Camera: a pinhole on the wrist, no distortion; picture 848 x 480 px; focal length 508.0 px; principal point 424.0 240.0 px. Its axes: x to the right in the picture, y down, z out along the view. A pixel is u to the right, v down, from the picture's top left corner.
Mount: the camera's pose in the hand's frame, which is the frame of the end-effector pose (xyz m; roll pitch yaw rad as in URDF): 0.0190 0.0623 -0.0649 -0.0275 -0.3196 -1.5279
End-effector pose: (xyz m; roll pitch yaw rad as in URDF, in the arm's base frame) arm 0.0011 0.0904 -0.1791 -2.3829 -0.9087 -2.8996
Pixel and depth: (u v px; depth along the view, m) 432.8 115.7 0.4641
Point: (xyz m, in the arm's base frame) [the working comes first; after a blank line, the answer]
In the camera's frame: 0.0080 -0.1136 0.4641

-0.2335 -0.0903 -0.5015
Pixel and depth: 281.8 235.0 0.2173
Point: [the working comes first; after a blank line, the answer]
In the camera's frame: -0.0608 -0.0021 0.2173

-0.1891 0.0976 -0.2996
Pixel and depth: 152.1 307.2 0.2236
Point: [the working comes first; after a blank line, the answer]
In the camera's frame: -0.1197 0.0296 0.2236

-0.2427 0.1379 -0.2954
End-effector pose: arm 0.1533 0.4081 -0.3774 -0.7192 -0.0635 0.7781
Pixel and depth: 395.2 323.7 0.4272
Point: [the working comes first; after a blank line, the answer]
In the camera's frame: -0.0242 0.0704 0.4272

-0.0547 0.7440 -0.2690
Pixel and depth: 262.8 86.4 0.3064
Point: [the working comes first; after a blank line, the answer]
In the camera's frame: -0.0972 -0.0926 0.3064

-0.1204 0.5830 -0.3965
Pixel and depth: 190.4 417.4 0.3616
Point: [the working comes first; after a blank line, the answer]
In the camera's frame: -0.1663 0.1263 0.3616

-0.0238 0.7968 -0.4234
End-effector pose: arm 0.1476 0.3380 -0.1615 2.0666 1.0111 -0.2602
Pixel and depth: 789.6 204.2 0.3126
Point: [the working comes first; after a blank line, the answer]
In the camera's frame: 0.2250 -0.0220 0.3126

-0.0655 0.1452 -0.2719
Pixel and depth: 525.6 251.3 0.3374
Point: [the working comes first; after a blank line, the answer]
In the camera's frame: 0.0675 0.0075 0.3374

0.0575 0.0589 -0.2111
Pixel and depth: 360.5 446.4 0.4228
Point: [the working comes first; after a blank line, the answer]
In the camera's frame: -0.0529 0.1718 0.4228

0.2035 -0.0876 -0.2884
